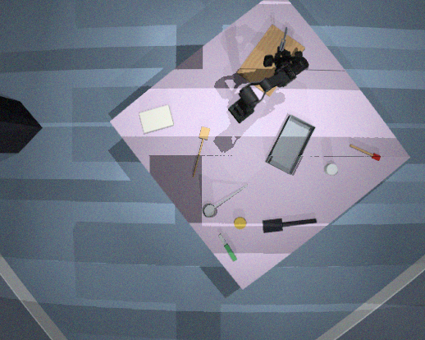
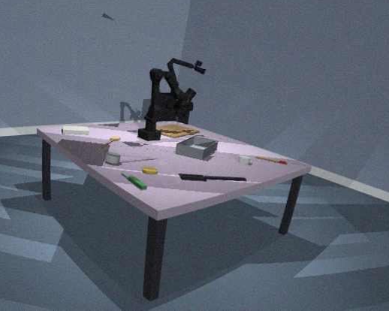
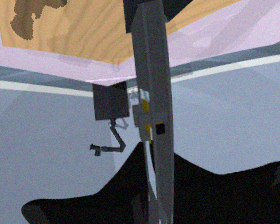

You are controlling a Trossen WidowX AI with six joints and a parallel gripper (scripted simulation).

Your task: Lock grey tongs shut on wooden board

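My gripper tip is now 4 cm short of the yellow tab, 3 cm to the left of it and 2 cm above it. The rest, counted from my gripper tip: wooden board (17 cm below); then roasting tin (44 cm ahead, 27 cm to the right, 15 cm below); then white cup (71 cm ahead, 18 cm to the right, 16 cm below).
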